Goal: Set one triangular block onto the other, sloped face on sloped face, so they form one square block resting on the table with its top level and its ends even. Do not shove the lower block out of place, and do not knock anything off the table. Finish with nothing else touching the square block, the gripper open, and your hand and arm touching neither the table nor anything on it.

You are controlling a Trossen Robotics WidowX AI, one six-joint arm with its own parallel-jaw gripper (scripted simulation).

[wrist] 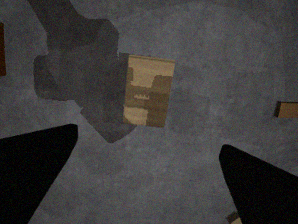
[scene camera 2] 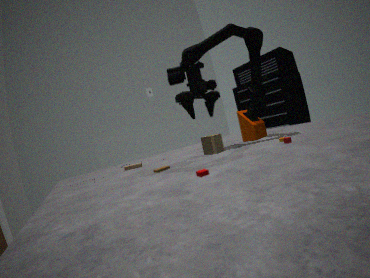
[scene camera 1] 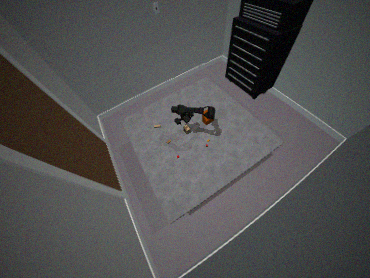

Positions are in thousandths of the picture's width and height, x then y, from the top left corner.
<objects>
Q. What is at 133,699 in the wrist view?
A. The gripper.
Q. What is the gripper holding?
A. Nothing.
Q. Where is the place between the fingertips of the gripper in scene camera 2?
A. At 550,423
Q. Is the gripper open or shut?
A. Open.
</objects>
